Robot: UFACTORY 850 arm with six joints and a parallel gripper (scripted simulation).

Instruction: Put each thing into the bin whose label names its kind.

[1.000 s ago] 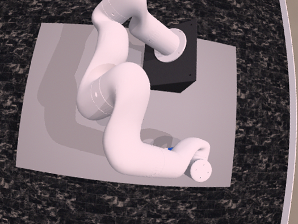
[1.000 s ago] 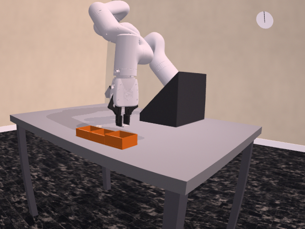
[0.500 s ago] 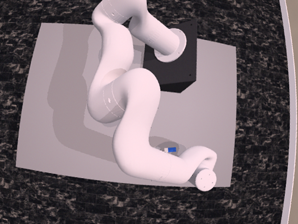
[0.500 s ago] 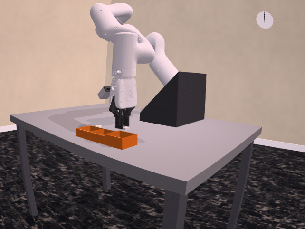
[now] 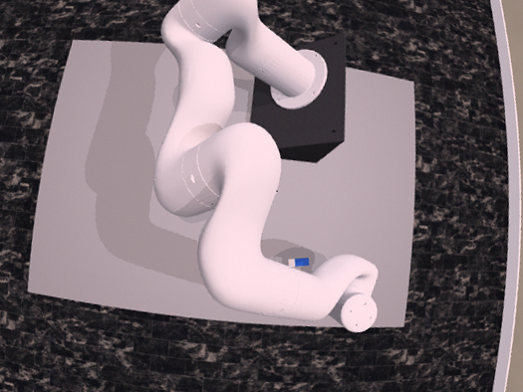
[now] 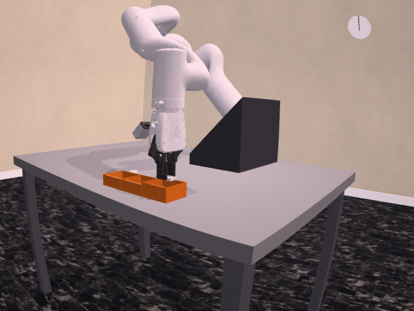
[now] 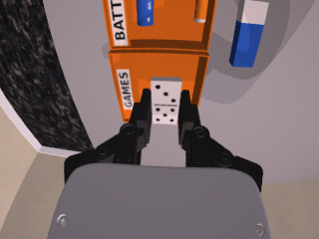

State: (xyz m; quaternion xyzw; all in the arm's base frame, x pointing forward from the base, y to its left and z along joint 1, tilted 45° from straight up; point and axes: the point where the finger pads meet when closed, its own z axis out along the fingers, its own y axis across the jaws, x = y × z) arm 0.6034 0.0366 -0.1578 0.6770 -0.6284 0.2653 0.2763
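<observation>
My gripper is now 100 mm past the white card-like piece, 270 mm to the left of it and 60 mm above it. Also, from my hand: blue battery (30 mm ahead, 80 mm to the right, 60 mm below); orange three-compartment bin (10 mm ahead, 80 mm to the right, 50 mm below); white domino (20 mm below).
</observation>
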